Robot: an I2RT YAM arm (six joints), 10 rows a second.
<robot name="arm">
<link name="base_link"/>
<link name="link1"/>
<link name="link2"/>
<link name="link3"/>
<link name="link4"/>
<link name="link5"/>
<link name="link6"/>
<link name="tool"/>
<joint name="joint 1" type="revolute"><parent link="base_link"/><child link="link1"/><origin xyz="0 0 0.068" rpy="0 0 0"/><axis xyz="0 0 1"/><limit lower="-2.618" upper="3.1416"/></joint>
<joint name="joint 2" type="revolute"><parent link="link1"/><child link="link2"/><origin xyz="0.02 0.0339 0.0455" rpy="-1.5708 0 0"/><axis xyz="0 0 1"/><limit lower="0" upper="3.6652"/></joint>
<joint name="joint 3" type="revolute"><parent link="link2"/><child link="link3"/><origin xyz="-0.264 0 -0.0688" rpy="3.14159 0 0"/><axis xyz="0 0 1"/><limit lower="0" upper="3.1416"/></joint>
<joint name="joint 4" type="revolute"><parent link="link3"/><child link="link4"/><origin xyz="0.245 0.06 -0.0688" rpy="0 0 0"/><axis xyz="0 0 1"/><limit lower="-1.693" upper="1.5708"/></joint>
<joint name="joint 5" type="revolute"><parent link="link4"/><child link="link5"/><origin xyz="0.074 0.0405 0.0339" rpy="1.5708 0 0"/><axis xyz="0 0 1"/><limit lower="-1.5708" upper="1.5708"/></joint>
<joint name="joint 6" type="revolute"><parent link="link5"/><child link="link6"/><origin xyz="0.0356 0 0.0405" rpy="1.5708 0 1.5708"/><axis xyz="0 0 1"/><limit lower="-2.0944" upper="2.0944"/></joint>
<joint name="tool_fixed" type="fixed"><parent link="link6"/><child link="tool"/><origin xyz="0 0 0" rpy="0 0 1.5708"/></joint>
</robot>
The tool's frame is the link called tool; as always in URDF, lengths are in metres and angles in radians.
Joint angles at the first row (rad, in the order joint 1, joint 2, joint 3, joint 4, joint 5, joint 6):
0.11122, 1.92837, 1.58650, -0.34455, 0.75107, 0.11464
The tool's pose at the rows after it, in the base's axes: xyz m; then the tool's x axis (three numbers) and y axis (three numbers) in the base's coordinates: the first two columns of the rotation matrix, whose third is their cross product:
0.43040 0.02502 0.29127 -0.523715 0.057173 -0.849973 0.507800 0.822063 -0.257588
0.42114 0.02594 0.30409 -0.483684 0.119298 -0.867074 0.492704 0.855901 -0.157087
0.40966 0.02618 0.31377 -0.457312 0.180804 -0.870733 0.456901 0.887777 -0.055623
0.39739 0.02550 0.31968 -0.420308 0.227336 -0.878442 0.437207 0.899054 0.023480
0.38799 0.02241 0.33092 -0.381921 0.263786 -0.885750 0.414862 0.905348 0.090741
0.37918 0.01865 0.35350 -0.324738 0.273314 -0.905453 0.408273 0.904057 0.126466
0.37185 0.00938 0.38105 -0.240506 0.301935 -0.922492 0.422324 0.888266 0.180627
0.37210 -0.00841 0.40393 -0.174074 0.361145 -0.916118 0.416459 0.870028 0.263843
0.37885 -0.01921 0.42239 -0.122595 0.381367 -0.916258 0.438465 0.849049 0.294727
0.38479 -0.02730 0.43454 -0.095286 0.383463 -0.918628 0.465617 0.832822 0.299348
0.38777 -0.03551 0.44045 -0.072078 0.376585 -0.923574 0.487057 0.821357 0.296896
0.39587 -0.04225 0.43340 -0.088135 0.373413 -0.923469 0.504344 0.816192 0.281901
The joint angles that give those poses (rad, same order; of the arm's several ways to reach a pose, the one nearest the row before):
0.11083, 1.86818, 1.57214, -0.34403, 0.69280, 0.14968
0.11046, 1.82099, 1.55933, -0.35743, 0.61856, 0.21258
0.10742, 1.76686, 1.52885, -0.36265, 0.52664, 0.26784
0.10479, 1.70917, 1.47441, -0.33100, 0.47271, 0.30817
0.09524, 1.66172, 1.45187, -0.31264, 0.42227, 0.33386
0.08678, 1.61859, 1.47156, -0.31119, 0.41295, 0.33419
0.06360, 1.58691, 1.51920, -0.31389, 0.41260, 0.35289
0.01039, 1.59177, 1.59598, -0.33161, 0.35207, 0.39700
-0.01785, 1.63147, 1.69929, -0.36161, 0.35721, 0.41661
-0.03702, 1.67033, 1.78669, -0.39722, 0.37510, 0.42031
-0.05672, 1.69010, 1.82694, -0.40205, 0.38806, 0.41344
-0.07257, 1.71974, 1.83970, -0.40485, 0.38705, 0.40637

